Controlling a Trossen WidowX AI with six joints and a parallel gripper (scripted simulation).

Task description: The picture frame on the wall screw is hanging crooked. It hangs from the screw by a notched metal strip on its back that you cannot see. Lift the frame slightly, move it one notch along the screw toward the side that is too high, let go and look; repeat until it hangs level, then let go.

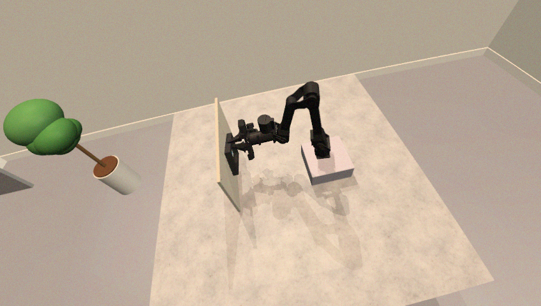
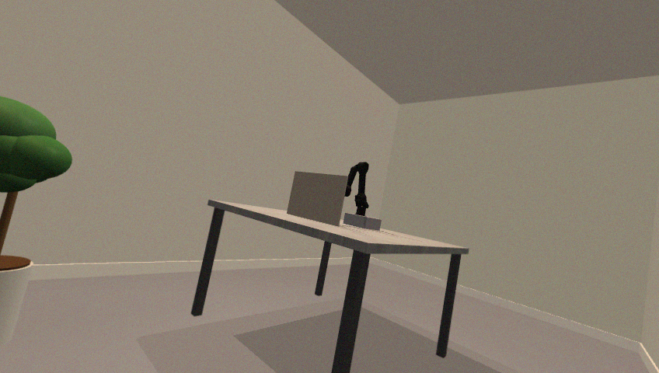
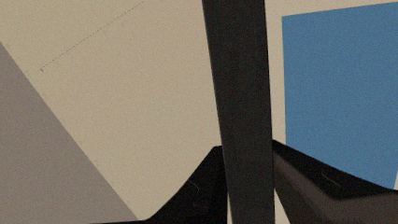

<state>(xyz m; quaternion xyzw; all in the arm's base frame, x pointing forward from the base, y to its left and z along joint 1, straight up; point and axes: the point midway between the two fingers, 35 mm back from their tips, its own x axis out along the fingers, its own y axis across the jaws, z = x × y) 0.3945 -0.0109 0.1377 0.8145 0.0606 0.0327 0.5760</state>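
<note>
The picture frame is 50 mm below my gripper tip and 10 mm to the left of it. From my gripper tip the other things lie so: wall panel: 70 mm below, 20 mm ahead.
</note>
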